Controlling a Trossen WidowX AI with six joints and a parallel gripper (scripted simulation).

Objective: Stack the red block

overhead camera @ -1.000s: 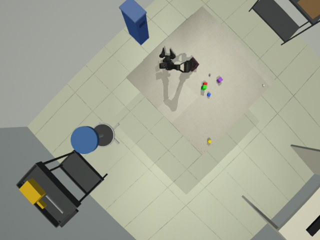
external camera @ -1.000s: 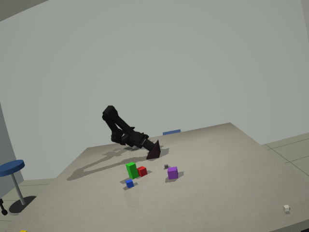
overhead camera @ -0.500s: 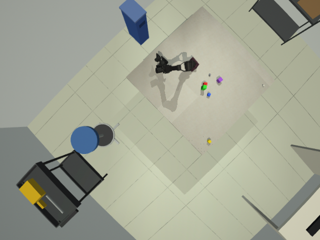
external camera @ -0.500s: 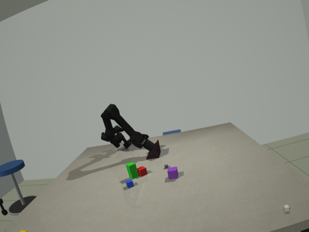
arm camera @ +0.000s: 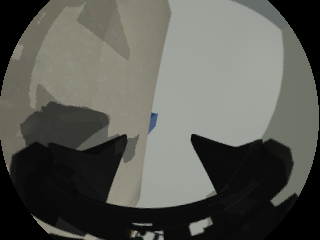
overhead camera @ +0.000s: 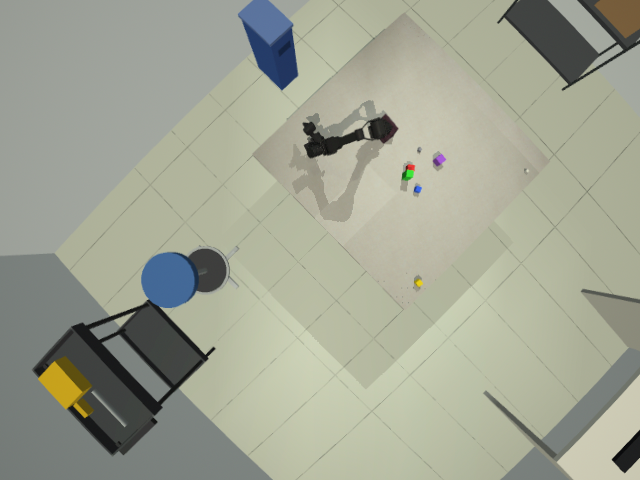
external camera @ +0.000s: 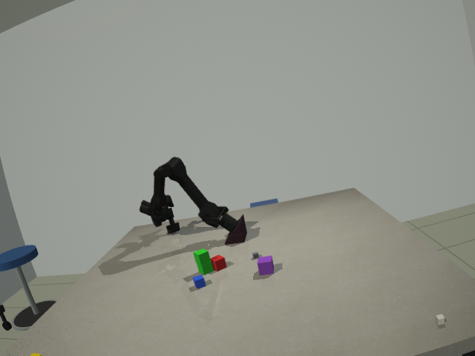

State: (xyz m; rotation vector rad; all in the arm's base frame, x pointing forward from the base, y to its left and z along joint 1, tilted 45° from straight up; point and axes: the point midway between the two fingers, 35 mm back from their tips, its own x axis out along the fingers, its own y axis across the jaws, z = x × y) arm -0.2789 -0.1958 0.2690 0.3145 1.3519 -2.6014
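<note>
Right now the red block is 58 cm ahead of my gripper tip, 27 cm to the left of it and 5 cm below it. The rest, counted from my gripper tip: purple cube: 67 cm ahead, 43 cm to the left, 5 cm below; small grey cube: 55 cm ahead, 40 cm to the left, 6 cm below; blue cube: 70 cm ahead, 21 cm to the left, 5 cm below.
</note>
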